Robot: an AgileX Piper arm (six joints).
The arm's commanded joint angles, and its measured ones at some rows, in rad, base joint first. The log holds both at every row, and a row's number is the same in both.
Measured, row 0:
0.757 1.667 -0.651 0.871 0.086 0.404
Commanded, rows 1 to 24:
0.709 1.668 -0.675 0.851 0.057 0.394
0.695 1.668 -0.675 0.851 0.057 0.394
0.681 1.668 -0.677 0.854 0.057 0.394
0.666 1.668 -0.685 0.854 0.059 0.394
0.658 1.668 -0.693 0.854 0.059 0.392
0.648 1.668 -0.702 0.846 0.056 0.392
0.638 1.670 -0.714 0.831 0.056 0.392
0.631 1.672 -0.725 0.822 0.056 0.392
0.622 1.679 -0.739 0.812 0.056 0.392
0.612 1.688 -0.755 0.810 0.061 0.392
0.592 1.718 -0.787 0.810 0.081 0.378
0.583 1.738 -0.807 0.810 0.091 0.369
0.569 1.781 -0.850 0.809 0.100 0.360
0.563 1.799 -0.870 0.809 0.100 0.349
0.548 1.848 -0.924 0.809 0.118 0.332
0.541 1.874 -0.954 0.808 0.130 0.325
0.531 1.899 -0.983 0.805 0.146 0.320
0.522 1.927 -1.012 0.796 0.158 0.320
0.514 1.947 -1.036 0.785 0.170 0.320
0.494 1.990 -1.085 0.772 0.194 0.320
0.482 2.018 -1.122 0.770 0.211 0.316
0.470 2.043 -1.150 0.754 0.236 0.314
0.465 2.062 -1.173 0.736 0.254 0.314
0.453 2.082 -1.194 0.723 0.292 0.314
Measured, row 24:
0.479 2.034 -1.118 0.749 0.269 0.310
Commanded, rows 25 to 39:
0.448 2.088 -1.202 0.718 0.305 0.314
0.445 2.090 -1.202 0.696 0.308 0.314
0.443 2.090 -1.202 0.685 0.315 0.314
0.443 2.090 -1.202 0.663 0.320 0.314
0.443 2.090 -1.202 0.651 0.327 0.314
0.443 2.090 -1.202 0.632 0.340 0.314
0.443 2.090 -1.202 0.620 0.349 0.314
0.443 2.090 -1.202 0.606 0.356 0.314
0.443 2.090 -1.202 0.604 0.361 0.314
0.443 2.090 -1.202 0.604 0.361 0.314
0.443 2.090 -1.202 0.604 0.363 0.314
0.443 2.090 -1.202 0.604 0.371 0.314
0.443 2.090 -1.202 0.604 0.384 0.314
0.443 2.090 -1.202 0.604 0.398 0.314
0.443 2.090 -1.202 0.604 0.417 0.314
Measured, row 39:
0.442 2.085 -1.202 0.626 0.367 0.330
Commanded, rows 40 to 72:
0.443 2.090 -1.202 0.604 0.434 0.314
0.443 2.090 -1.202 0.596 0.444 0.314
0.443 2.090 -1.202 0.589 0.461 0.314
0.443 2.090 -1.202 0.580 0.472 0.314
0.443 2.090 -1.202 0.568 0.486 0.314
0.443 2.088 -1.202 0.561 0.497 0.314
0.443 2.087 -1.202 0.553 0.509 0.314
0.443 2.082 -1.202 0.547 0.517 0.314
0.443 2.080 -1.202 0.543 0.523 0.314
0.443 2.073 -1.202 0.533 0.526 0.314
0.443 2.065 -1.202 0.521 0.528 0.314
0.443 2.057 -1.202 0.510 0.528 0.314
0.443 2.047 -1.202 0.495 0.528 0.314
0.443 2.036 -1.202 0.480 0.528 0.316
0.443 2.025 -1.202 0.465 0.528 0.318
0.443 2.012 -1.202 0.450 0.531 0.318
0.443 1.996 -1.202 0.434 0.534 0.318
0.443 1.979 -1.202 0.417 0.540 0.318
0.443 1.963 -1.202 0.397 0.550 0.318
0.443 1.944 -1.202 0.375 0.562 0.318
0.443 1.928 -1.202 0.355 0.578 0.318
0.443 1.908 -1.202 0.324 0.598 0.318
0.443 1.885 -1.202 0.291 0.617 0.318
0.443 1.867 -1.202 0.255 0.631 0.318
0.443 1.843 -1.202 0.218 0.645 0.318
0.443 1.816 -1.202 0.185 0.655 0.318
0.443 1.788 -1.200 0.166 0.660 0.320
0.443 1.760 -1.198 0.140 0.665 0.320
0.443 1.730 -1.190 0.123 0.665 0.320
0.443 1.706 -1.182 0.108 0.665 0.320
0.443 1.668 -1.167 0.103 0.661 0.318
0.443 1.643 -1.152 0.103 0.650 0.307
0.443 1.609 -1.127 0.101 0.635 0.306
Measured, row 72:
0.444 1.720 -1.183 0.138 0.653 0.322
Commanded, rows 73 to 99:
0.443 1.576 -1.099 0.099 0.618 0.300
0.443 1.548 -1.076 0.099 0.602 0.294
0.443 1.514 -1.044 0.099 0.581 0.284
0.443 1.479 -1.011 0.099 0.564 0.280
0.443 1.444 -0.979 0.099 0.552 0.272
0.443 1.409 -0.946 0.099 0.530 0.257
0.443 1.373 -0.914 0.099 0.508 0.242
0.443 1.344 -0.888 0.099 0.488 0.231
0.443 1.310 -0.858 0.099 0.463 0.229
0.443 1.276 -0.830 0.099 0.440 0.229
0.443 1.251 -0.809 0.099 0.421 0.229
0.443 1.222 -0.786 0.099 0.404 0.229
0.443 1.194 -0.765 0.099 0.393 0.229
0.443 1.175 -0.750 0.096 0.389 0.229
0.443 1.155 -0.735 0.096 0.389 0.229
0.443 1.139 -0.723 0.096 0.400 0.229
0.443 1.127 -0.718 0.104 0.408 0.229
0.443 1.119 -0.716 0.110 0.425 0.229
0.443 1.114 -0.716 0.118 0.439 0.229
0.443 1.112 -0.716 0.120 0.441 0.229
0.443 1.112 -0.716 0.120 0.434 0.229
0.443 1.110 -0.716 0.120 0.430 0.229
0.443 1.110 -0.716 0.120 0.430 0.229
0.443 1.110 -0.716 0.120 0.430 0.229
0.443 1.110 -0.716 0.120 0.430 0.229
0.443 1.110 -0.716 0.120 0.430 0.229
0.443 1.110 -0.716 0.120 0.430 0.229
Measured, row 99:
0.444 1.118 -0.719 0.119 0.436 0.236
